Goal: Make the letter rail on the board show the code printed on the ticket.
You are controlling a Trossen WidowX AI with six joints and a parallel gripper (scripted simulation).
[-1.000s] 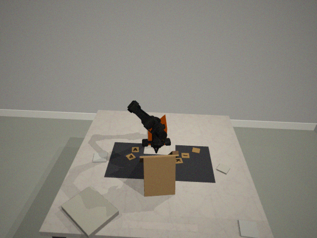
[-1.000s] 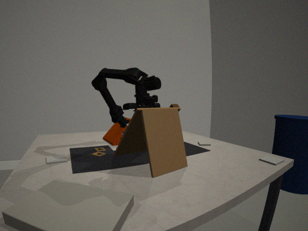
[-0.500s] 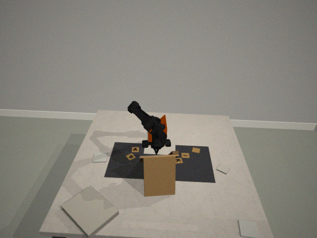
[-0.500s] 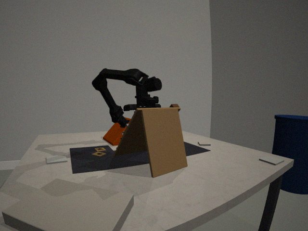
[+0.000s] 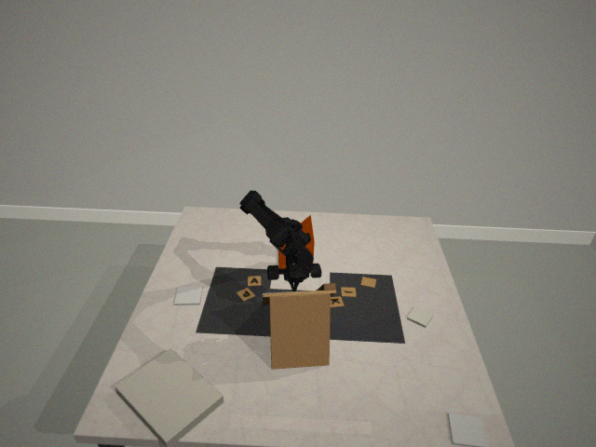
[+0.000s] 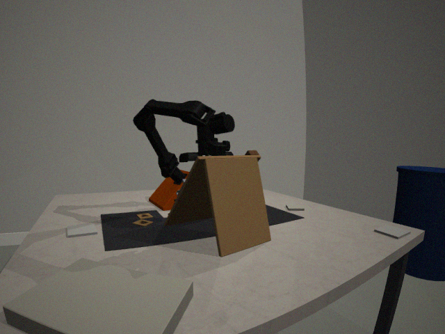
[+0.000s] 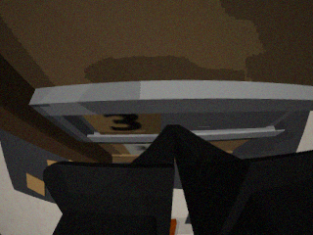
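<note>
The tan tile marked 3 lies 10 mm ahead of my gripper tip, 40 mm to the left of it and 10 mm below it. The rest, counted from my gripper tip: tile marked p (180 mm behind, 170 mm to the right, 170 mm below); white ticket (50 mm behind, 10 mm to the left, 80 mm below); dark mat (160 mm behind, 50 mm to the left, 170 mm below).
</note>
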